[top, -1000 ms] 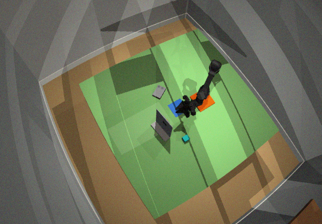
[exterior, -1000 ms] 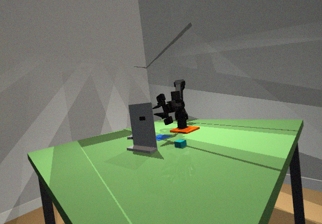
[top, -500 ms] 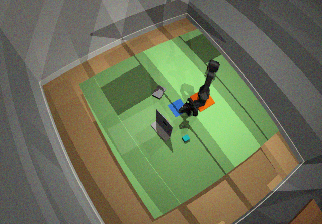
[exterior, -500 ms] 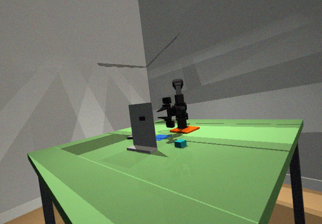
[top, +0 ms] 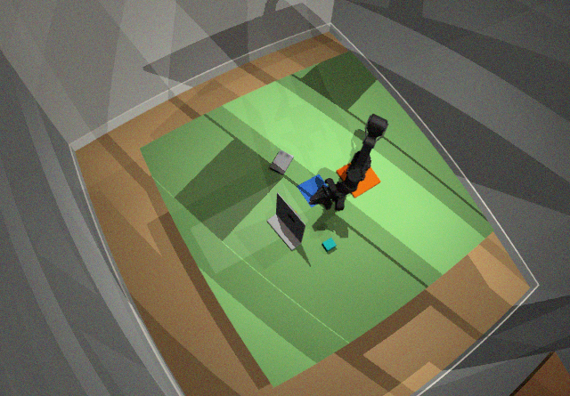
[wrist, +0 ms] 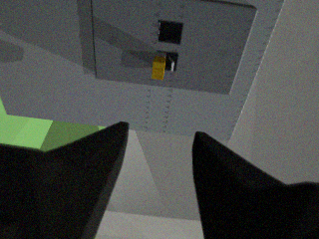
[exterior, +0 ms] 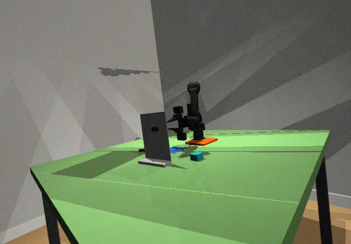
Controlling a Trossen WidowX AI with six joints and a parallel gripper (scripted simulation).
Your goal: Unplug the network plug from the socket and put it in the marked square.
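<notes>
The yellow plug is 8 cm ahead of my gripper tip and 2 cm to the left of it. The rest, counted from my gripper tip: blue marked square 9 cm behind, 10 cm to the right, 16 cm below; small cyan cube 3 cm behind, 16 cm to the left, 15 cm below.
</notes>
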